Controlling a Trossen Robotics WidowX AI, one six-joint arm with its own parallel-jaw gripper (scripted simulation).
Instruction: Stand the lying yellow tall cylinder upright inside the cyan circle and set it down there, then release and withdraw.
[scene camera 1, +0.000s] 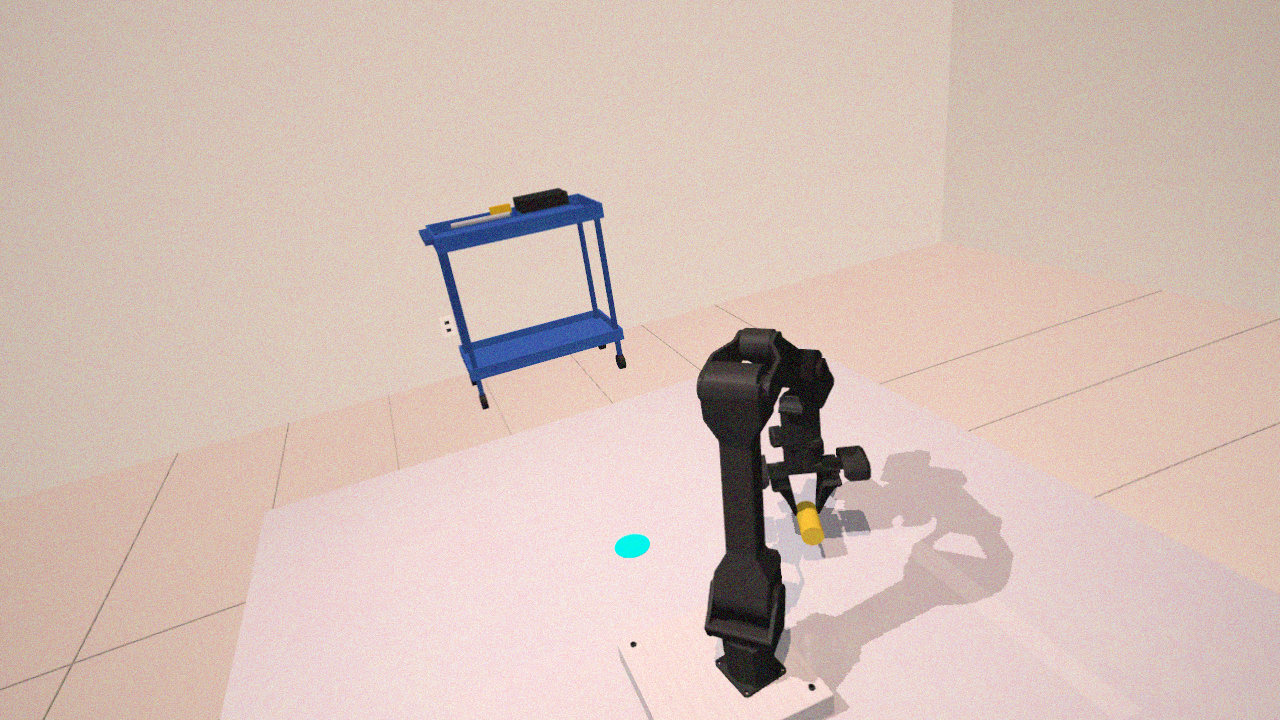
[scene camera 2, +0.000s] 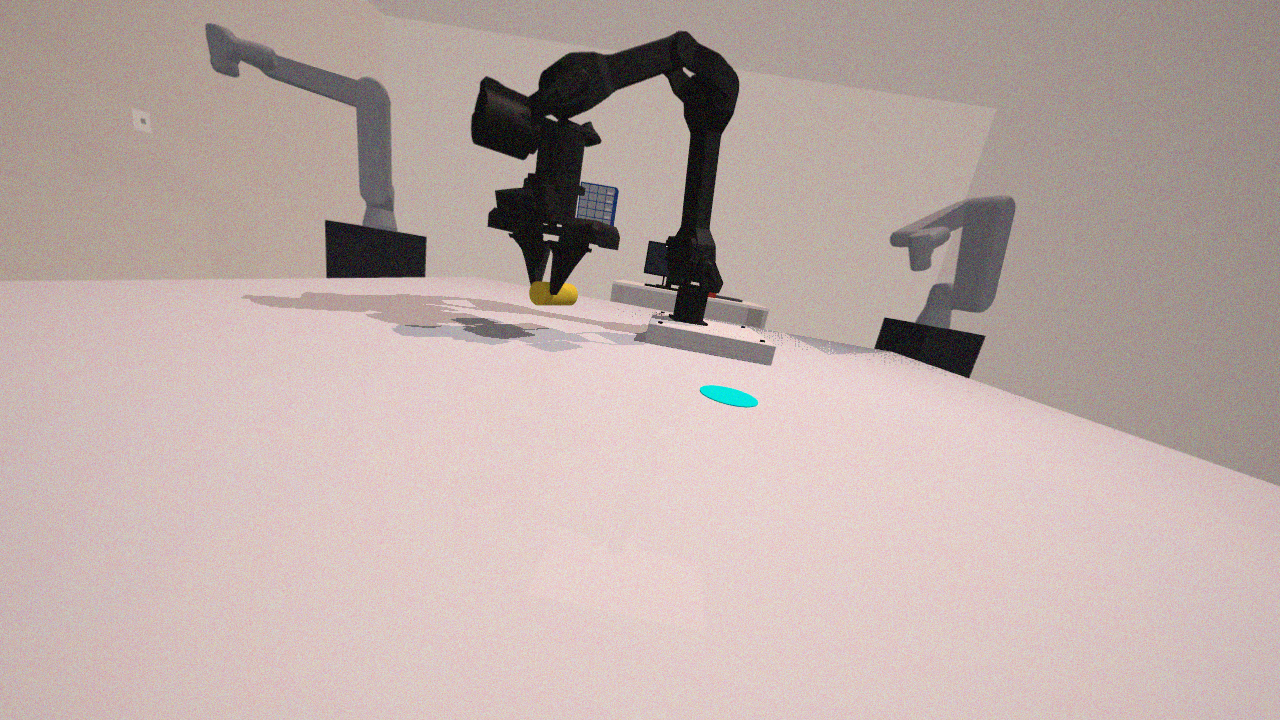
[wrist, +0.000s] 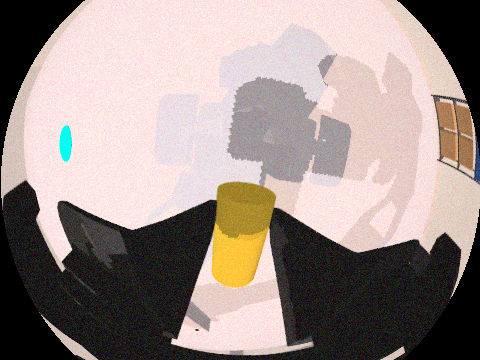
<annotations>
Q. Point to my gripper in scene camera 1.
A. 806, 513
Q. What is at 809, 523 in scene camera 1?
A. A yellow tall cylinder.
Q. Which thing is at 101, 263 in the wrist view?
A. My gripper.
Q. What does my gripper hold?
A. A yellow tall cylinder.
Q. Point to my gripper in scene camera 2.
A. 544, 292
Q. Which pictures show the yellow tall cylinder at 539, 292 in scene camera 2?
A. Scene camera 1, scene camera 2 and the wrist view: all of them.
</annotations>
